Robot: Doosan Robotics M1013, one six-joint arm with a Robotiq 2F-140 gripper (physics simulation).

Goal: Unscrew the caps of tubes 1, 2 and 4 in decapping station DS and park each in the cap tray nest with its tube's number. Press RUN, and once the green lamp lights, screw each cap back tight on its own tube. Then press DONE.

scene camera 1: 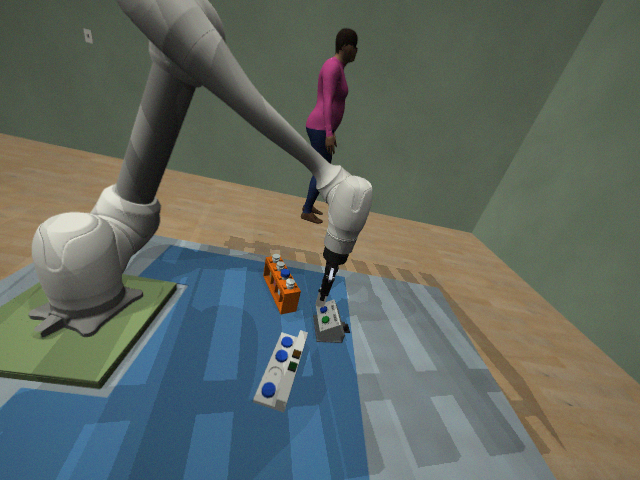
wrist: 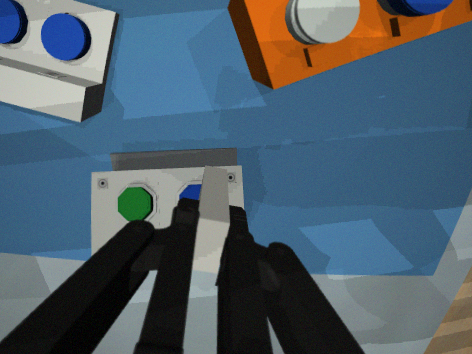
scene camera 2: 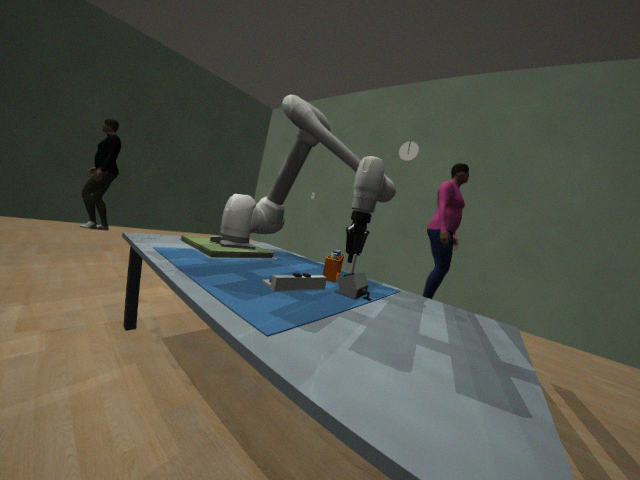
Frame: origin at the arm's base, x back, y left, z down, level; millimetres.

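Seen in the pictures: gripper, fingertip midpoint: (scene camera 1: 319, 305) (wrist: 212, 187) (scene camera 2: 349, 271); arm's base at its link origin: (scene camera 1: 92, 304) (scene camera 2: 233, 244).
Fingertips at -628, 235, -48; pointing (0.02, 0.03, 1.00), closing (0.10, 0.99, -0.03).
Note:
Offsets run from my fingertips to a thing's top centre, as dx, dy, dz. Level surfaces: height alone.
The orange rack @(+168, +80, -29) (scene camera 1: 289, 303) (scene camera 2: 332, 269) (wrist: 275, 65) holds several tubes; one has a blue cap @(+151, +60, -47) (scene camera 1: 285, 273) (wrist: 419, 4), the others show pale tops. The white cap tray @(+49, -215, +20) (scene camera 1: 287, 384) (scene camera 2: 299, 282) (wrist: 45, 92) holds three blue caps @(+63, -138, +54) (scene camera 1: 286, 341) @(+62, -189, +54) (scene camera 1: 281, 355) @(+61, -293, +54) (scene camera 1: 268, 389), with one nest empty. Its amber lamp @(+21, -194, +20) (scene camera 1: 296, 353) and green lamp @(+20, -234, +20) (scene camera 1: 292, 365) look dark. The grey button box @(-47, -20, -10) (scene camera 1: 329, 333) (scene camera 2: 353, 286) (wrist: 105, 220) has a green button @(-33, -49, -1) (scene camera 1: 325, 319) (wrist: 135, 204) and a blue button @(-18, -6, -1) (scene camera 1: 323, 310) (wrist: 190, 192). My gripper (scene camera 1: 321, 300) (scene camera 2: 353, 266) (wrist: 212, 187) is shut and empty beside the blue button, partly hiding it in the wrist view; contact cannot be told.
The rack, tray and button box stand close together on the blue mat @(dz +74) (scene camera 1: 206, 361) (scene camera 2: 227, 281). The arm's green base plate (scene camera 1: 129, 330) (scene camera 2: 237, 252) lies at the mat's other end. A person in pink (scene camera 1: 329, 98) (scene camera 2: 447, 206) stands beyond the table, another in black (scene camera 2: 107, 155) farther off.

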